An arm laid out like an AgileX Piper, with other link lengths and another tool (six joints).
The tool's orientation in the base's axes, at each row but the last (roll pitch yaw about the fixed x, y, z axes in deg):
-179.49 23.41 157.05
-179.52 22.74 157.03
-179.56 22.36 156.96
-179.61 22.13 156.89
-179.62 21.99 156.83
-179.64 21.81 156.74
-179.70 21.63 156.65
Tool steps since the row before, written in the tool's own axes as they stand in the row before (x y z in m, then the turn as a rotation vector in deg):
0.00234 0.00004 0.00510 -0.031 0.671 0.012
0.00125 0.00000 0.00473 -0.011 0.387 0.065
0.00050 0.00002 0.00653 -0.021 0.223 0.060
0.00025 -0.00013 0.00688 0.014 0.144 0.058
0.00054 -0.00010 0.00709 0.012 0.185 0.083
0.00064 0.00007 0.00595 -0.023 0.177 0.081
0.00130 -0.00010 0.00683 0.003 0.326 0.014
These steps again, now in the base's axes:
-0.00011 0.00004 -0.00561 0.294 0.604 -0.004
0.00061 -0.00030 -0.00485 0.184 0.342 -0.059
0.00185 -0.00082 -0.00623 0.127 0.188 -0.049
0.00210 -0.00109 -0.00647 0.065 0.128 -0.060
0.00192 -0.00098 -0.00678 0.091 0.162 -0.083
0.00150 -0.00061 -0.00576 0.117 0.142 -0.068
0.00115 -0.00064 -0.00683 0.132 0.298 -0.016

